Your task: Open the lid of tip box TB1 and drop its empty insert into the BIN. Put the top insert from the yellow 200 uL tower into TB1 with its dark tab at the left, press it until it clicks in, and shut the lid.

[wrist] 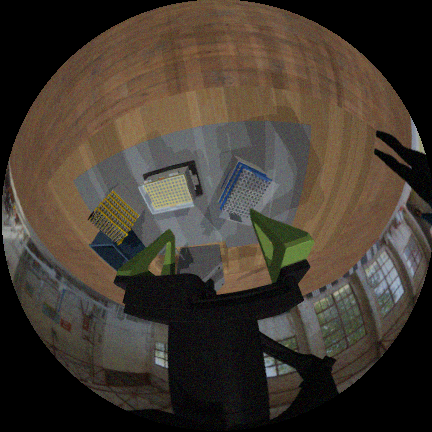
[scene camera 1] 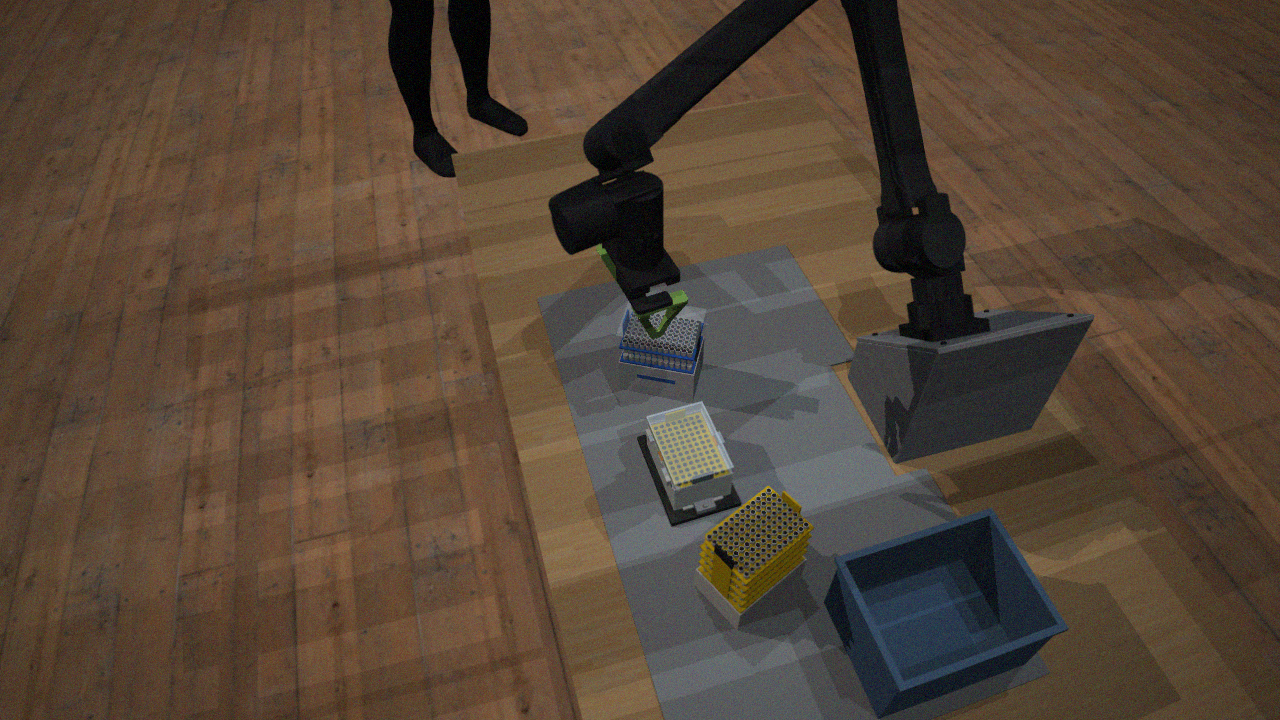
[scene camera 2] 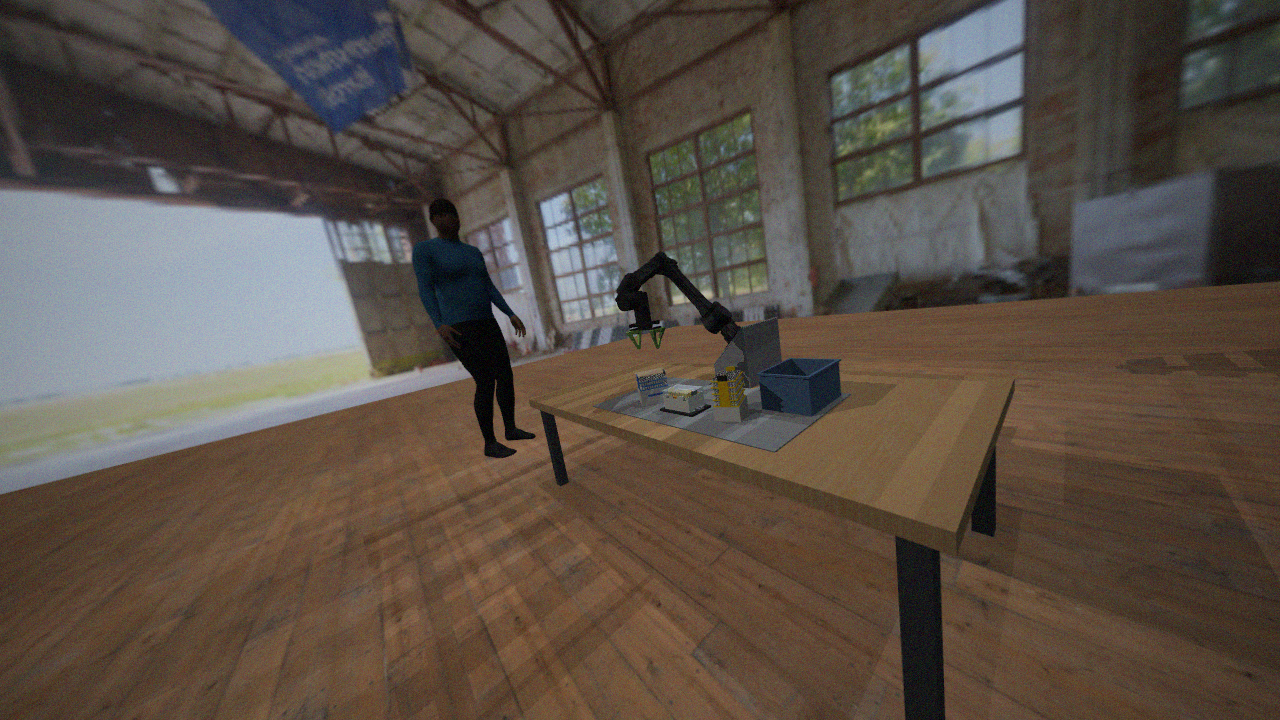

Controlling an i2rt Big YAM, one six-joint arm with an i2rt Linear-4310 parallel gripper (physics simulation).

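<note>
There's a tip box TB1 here, along with a blue bin and a grey mat. As for my gripper, it's open and holds nothing, and you can see it in the wrist view and in scene camera 2 as well.
</note>
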